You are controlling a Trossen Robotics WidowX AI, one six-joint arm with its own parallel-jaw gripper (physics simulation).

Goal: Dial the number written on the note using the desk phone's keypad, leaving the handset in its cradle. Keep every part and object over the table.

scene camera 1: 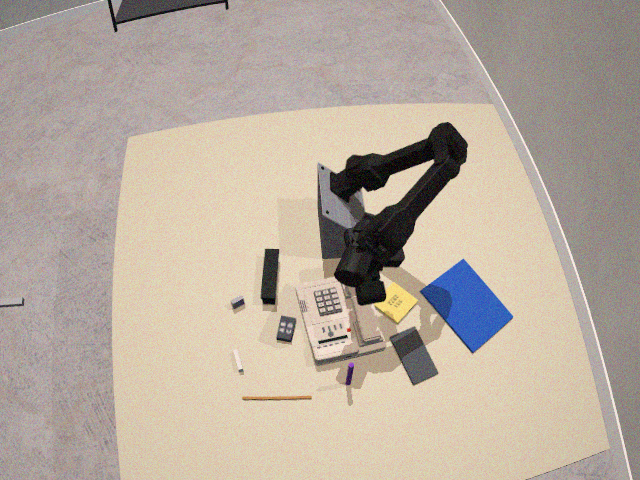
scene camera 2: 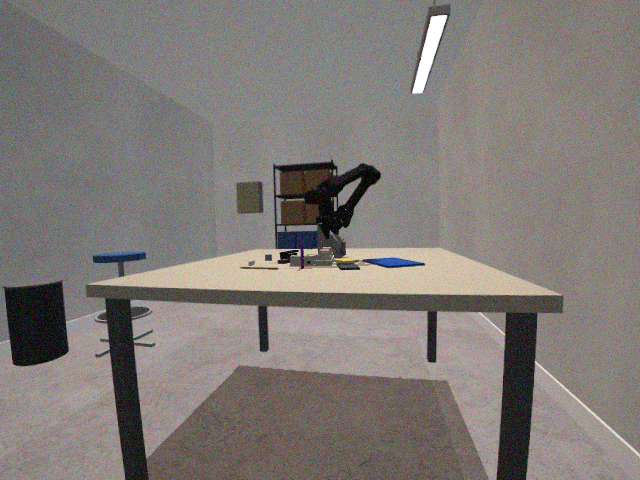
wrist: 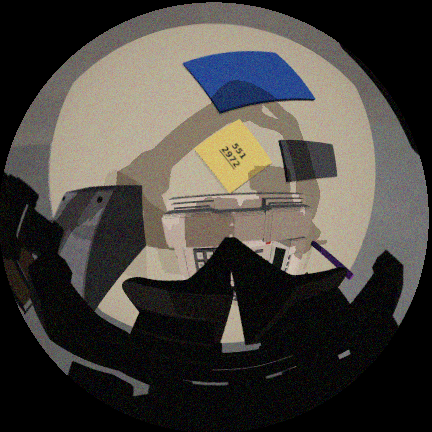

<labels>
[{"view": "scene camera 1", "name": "my gripper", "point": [363,283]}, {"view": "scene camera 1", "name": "yellow note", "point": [398,303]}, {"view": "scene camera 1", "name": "blue folder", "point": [465,302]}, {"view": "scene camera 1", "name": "handset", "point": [366,323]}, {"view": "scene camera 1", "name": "black stapler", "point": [271,257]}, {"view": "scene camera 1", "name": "desk phone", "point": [334,337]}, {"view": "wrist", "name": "my gripper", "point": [228,241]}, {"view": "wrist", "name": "yellow note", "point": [233,154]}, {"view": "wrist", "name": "blue folder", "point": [234,79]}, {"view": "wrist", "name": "desk phone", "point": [238,199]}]
</labels>
